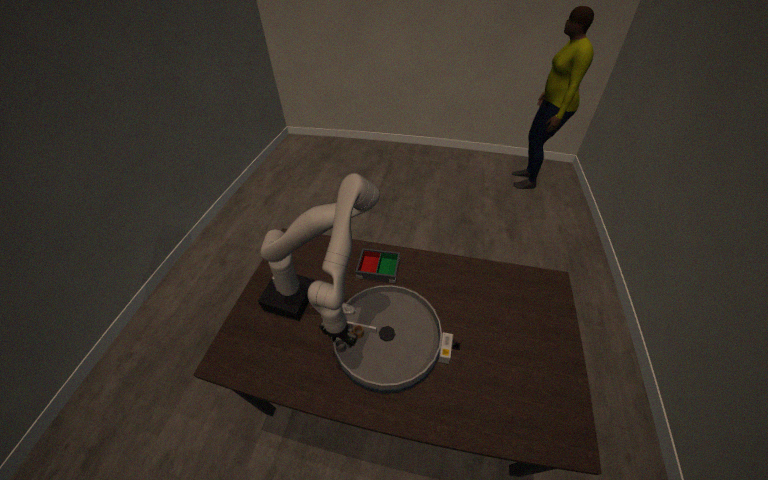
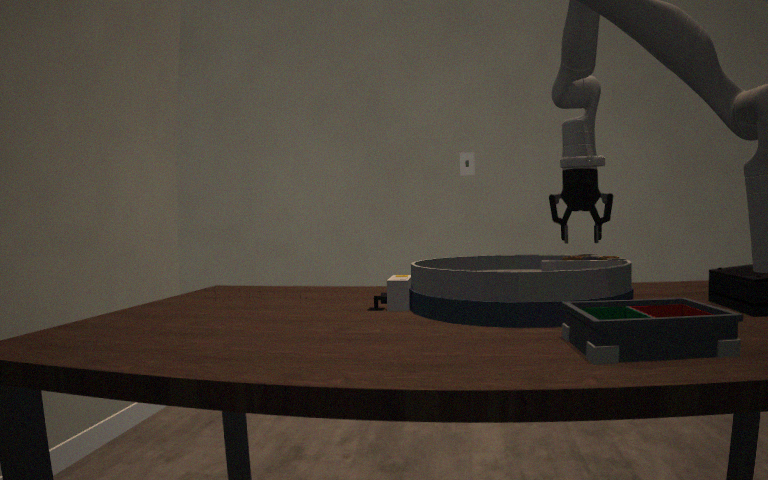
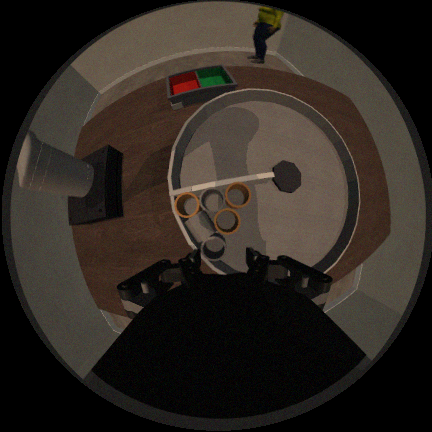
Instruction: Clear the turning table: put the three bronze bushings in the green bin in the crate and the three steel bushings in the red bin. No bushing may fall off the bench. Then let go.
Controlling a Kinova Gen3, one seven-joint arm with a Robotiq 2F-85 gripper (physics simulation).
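Places are measured from the arm's base along level axes (x ahead, y right, z down), in metres.
Pixels of known places: gripper, fingertip midpoint: (image 1: pixel 342 342) (image 2: pixel 581 243) (image 3: pixel 222 255); arm's base, origin of the base link: (image 1: pixel 288 286) (image 3: pixel 83 179).
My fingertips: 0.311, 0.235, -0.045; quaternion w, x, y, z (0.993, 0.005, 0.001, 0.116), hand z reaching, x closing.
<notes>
Ahead of a thing's pixels: the offset from my fingertips to its top centre, as dx, dy, dz. "spot": to the spot under its first point.
Three bronze bushings @[-0.034, -0.079, +0.025] (image 3: pixel 187 193) @[+0.043, -0.073, +0.025] (image 3: pixel 238 183) @[+0.017, -0.040, +0.025] (image 3: pixel 227 233) stand upright on the turning table (image 1: pixel 396 367) (image 2: pixel 481 283) (image 3: pixel 300 130), close to its divider. Two steel bushings @[+0.005, -0.076, +0.025] (image 3: pixel 213 189) @[-0.013, -0.006, +0.025] (image 3: pixel 213 237) stand among or beside them, and a third steel bushing @[-0.024, -0.042, +0.024] (image 3: pixel 201 227) lies on its side near the rim. My gripper (image 2: pixel 581 234) (image 3: pixel 222 255) is open and empty, pointing down above the rim level near the bushings. The green bin (image 1: pixel 388 263) (image 2: pixel 614 312) (image 3: pixel 213 78) and red bin (image 1: pixel 369 262) (image 2: pixel 676 310) (image 3: pixel 184 84) show no bushings where their floors are visible.
A pale divider (image 1: pixel 362 326) (image 3: pixel 225 181) runs from the rim to a dark hub @[+0.152, -0.088, +0.055] (image 1: pixel 386 333) (image 3: pixel 287 176). A white box @[+0.385, -0.071, +0.058] (image 1: pixel 446 347) (image 2: pixel 398 293) adjoins the table's outer side. The crate @[spot: +0.044, -0.518, +0.092] (image 2: pixel 679 339) stands beside the turning table. A person (image 1: pixel 566 79) (image 3: pixel 269 17) stands beyond the bench.
</notes>
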